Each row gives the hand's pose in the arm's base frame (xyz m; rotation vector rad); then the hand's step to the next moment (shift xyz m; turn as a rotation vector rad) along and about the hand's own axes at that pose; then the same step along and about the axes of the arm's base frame.
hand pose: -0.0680 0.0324 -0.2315 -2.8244 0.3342 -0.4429
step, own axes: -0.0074 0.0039 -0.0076 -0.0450 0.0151 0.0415
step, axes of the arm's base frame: -0.0101 -0.0034 0.0039 -0.0309 0.0068 -0.0545
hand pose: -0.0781 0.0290 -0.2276 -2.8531 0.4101 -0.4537
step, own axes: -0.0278 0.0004 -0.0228 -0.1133 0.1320 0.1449
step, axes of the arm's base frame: -0.0330 0.0042 0.0136 -0.0867 -0.0637 -0.1992
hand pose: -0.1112 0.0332 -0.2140 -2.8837 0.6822 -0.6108
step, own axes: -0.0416 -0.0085 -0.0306 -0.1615 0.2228 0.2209
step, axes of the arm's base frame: -0.0431 0.0258 0.0147 -0.1318 -0.1214 -0.3040
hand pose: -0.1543 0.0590 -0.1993 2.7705 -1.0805 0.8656
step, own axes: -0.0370 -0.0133 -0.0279 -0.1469 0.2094 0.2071
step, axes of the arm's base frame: -0.0273 0.0392 0.0065 -0.1212 -0.1170 -0.2827
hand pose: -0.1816 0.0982 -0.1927 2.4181 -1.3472 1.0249
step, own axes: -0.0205 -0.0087 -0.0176 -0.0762 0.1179 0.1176
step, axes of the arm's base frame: -0.0085 0.0270 0.0011 -0.0655 -0.0707 -0.1557
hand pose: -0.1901 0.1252 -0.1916 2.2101 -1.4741 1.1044
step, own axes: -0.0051 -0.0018 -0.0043 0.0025 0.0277 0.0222
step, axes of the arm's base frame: -0.0013 0.0068 -0.0004 -0.0138 -0.0272 -0.0184
